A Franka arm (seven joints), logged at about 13 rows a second.
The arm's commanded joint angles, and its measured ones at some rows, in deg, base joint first. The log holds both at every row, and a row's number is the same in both.
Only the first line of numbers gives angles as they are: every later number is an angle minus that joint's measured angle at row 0.
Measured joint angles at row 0: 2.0 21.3 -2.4 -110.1 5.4 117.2 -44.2
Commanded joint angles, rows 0 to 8: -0.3 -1.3 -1.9 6.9 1.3 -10.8 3.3; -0.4 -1.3 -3.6 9.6 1.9 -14.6 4.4; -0.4 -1.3 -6.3 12.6 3.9 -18.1 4.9; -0.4 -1.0 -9.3 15.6 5.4 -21.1 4.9; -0.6 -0.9 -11.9 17.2 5.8 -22.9 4.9; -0.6 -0.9 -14.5 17.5 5.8 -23.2 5.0; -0.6 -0.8 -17.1 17.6 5.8 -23.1 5.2; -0.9 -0.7 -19.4 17.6 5.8 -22.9 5.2; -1.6 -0.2 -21.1 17.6 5.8 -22.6 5.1
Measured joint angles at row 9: -1.2 -1.3 -18.3 16.4 4.2 -21.7 3.9
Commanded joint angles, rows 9 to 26: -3.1 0.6 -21.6 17.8 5.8 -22.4 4.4; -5.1 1.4 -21.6 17.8 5.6 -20.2 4.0; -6.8 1.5 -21.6 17.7 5.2 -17.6 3.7; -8.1 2.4 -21.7 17.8 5.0 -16.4 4.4; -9.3 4.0 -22.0 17.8 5.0 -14.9 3.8; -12.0 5.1 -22.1 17.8 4.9 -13.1 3.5; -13.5 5.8 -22.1 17.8 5.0 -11.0 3.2; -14.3 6.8 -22.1 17.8 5.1 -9.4 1.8; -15.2 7.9 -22.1 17.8 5.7 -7.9 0.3; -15.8 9.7 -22.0 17.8 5.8 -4.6 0.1; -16.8 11.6 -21.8 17.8 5.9 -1.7 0.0; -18.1 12.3 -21.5 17.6 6.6 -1.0 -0.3; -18.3 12.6 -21.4 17.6 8.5 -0.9 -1.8; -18.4 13.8 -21.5 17.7 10.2 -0.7 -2.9; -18.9 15.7 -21.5 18.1 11.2 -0.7 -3.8; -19.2 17.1 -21.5 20.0 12.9 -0.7 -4.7; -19.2 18.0 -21.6 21.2 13.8 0.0 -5.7; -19.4 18.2 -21.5 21.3 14.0 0.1 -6.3
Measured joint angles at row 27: -18.5 16.4 -21.8 18.0 12.0 0.6 -4.5
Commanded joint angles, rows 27 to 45: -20.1 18.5 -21.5 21.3 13.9 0.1 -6.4; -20.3 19.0 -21.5 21.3 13.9 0.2 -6.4; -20.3 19.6 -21.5 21.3 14.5 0.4 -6.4; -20.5 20.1 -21.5 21.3 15.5 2.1 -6.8; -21.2 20.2 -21.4 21.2 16.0 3.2 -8.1; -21.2 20.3 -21.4 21.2 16.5 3.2 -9.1; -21.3 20.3 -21.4 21.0 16.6 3.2 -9.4; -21.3 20.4 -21.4 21.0 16.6 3.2 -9.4; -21.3 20.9 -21.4 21.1 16.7 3.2 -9.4; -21.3 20.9 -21.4 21.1 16.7 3.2 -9.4; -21.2 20.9 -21.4 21.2 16.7 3.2 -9.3; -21.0 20.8 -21.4 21.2 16.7 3.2 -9.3; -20.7 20.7 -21.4 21.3 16.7 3.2 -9.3; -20.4 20.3 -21.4 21.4 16.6 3.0 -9.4; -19.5 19.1 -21.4 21.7 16.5 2.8 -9.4; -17.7 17.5 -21.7 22.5 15.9 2.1 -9.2; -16.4 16.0 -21.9 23.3 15.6 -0.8 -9.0; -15.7 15.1 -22.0 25.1 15.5 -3.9 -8.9; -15.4 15.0 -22.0 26.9 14.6 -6.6 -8.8
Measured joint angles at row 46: -16.5 17.2 -21.4 24.8 14.9 -1.5 -8.7
